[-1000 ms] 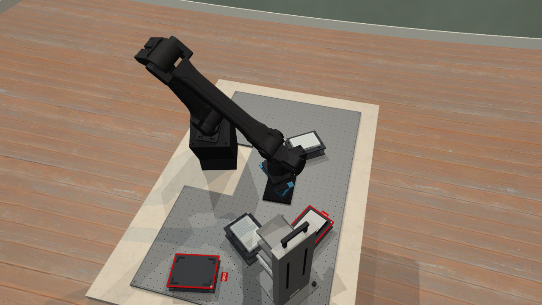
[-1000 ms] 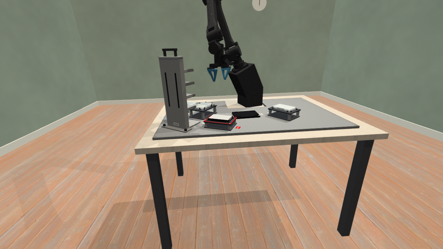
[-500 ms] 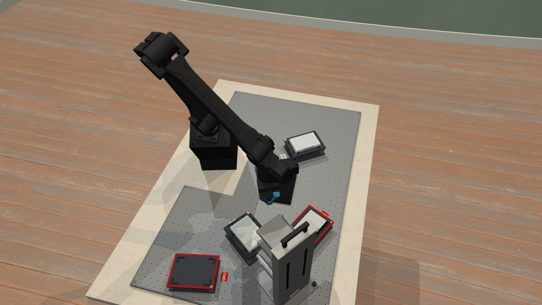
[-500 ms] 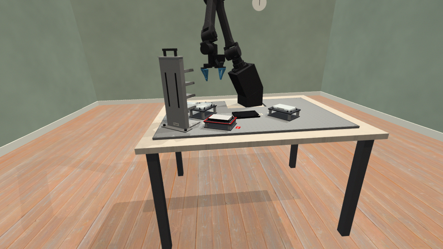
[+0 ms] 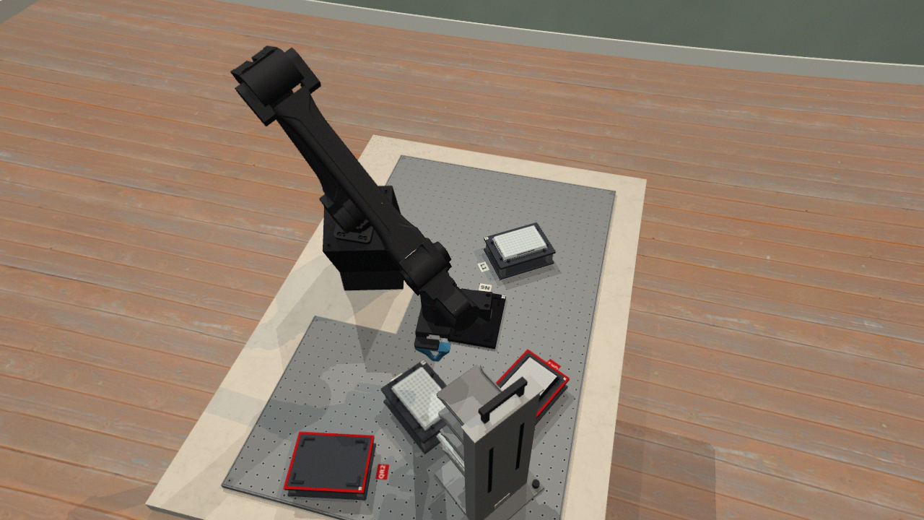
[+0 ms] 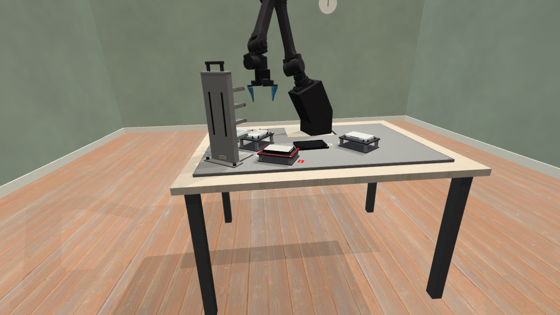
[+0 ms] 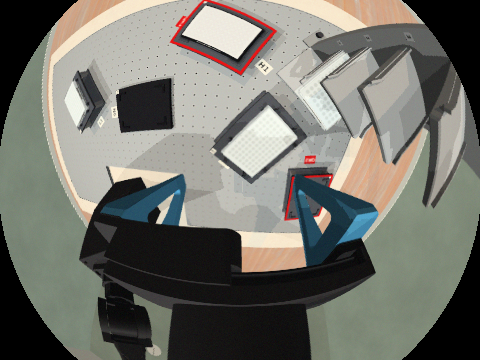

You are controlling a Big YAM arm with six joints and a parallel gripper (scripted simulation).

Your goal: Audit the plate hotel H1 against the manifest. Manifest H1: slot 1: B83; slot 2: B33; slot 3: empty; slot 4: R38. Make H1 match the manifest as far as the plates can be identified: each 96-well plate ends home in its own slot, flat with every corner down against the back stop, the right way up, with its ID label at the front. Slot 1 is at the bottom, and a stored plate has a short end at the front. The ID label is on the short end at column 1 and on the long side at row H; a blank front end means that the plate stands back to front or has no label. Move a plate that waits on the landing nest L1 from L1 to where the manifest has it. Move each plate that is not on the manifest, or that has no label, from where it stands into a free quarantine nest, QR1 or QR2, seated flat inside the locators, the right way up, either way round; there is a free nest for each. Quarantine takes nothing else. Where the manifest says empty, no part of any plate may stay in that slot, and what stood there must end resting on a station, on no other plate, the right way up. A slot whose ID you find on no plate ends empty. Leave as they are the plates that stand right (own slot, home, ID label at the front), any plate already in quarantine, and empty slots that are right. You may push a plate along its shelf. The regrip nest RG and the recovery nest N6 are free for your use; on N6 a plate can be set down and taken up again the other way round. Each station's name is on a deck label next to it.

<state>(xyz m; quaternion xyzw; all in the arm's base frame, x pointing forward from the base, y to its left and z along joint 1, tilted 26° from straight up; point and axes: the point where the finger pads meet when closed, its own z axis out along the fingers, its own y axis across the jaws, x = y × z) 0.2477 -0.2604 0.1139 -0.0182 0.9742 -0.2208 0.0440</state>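
Right now my hand is 19 cm above the regrip nest RG, 4 cm to the left of it and 4 cm past it. Round my hand: plate hotel H1: 21 cm to the right, 15 cm ahead, 5 cm below; red-edged quarantine nest QR1: 21 cm below, 19 cm ahead, 4 cm to the left; H1 deck label: 25 cm below, 12 cm ahead, 5 cm to the right.
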